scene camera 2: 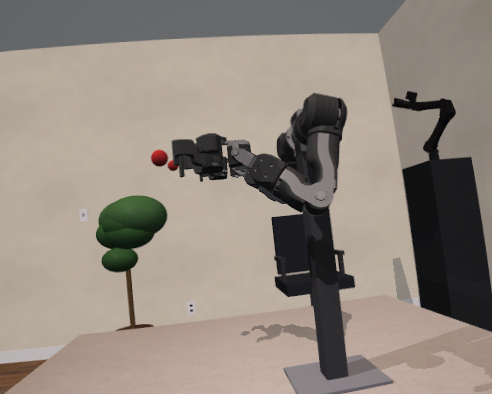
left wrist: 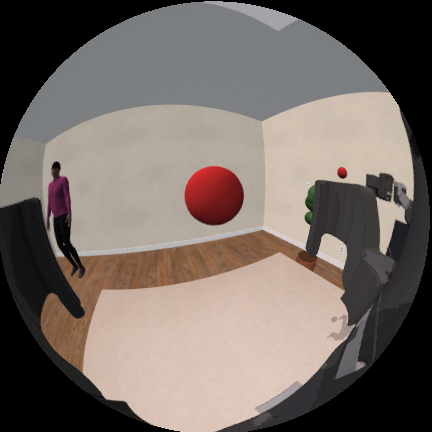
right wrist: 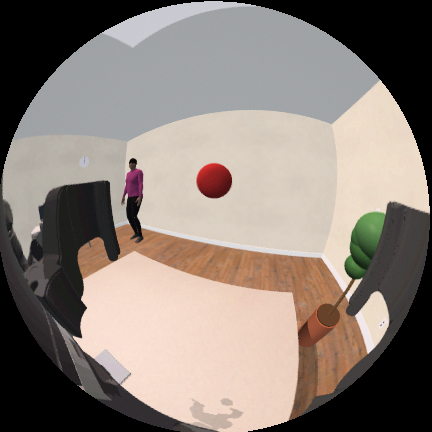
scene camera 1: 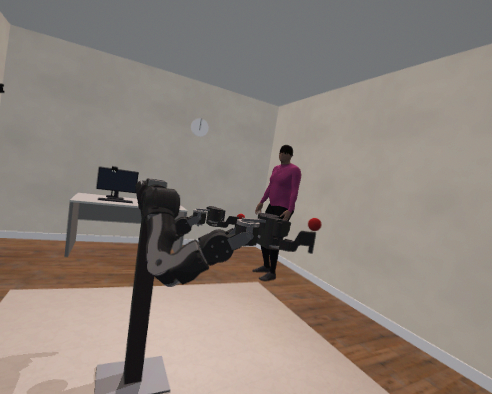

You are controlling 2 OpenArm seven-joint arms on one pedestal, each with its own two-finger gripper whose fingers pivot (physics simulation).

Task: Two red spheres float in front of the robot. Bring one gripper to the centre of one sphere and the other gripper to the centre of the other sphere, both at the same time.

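Note:
One red sphere floats a short way beyond my left gripper, between and above its spread fingertips in the left wrist view. The other red sphere floats beyond my right gripper; it looks smaller in the right wrist view, near the middle and above the fingertips. Both grippers are open and empty, and both spheres are clear of the fingers. In scene camera 1 the left sphere is partly hidden.
A person in a magenta top stands beyond the arms. A desk with a monitor stands at the back left in scene camera 1. A potted tree and a chair show too.

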